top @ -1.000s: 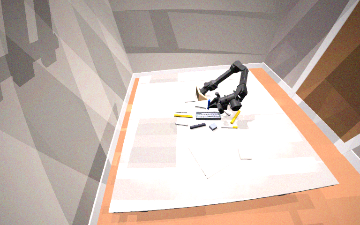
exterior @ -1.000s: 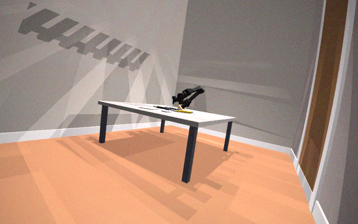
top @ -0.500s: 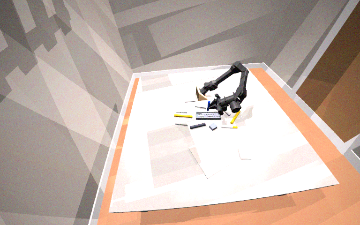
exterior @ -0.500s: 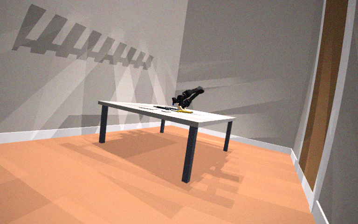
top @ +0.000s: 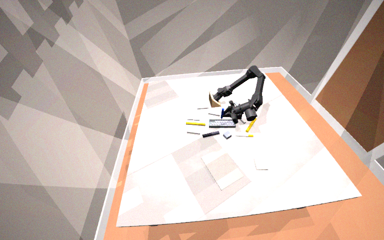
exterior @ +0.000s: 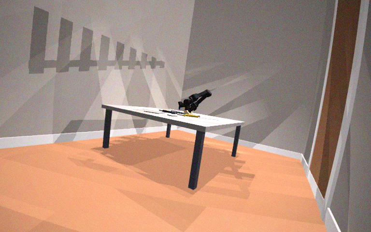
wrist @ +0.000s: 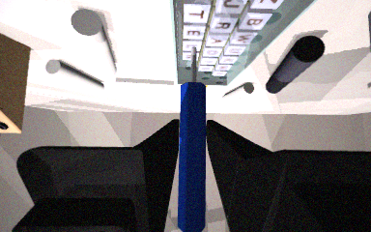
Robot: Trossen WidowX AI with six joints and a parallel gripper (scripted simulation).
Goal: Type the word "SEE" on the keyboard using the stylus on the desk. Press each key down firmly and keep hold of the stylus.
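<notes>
My gripper tip is 13 cm short of the grey block, 2 cm to the right of it and 7 cm above it. From my gripper tip the other things lie so: dark marker: 11 cm ahead, 10 cm to the right, 7 cm below; then stylus: 1 cm below; then paper sheet: 35 cm ahead, 7 cm to the right, 8 cm below.
</notes>
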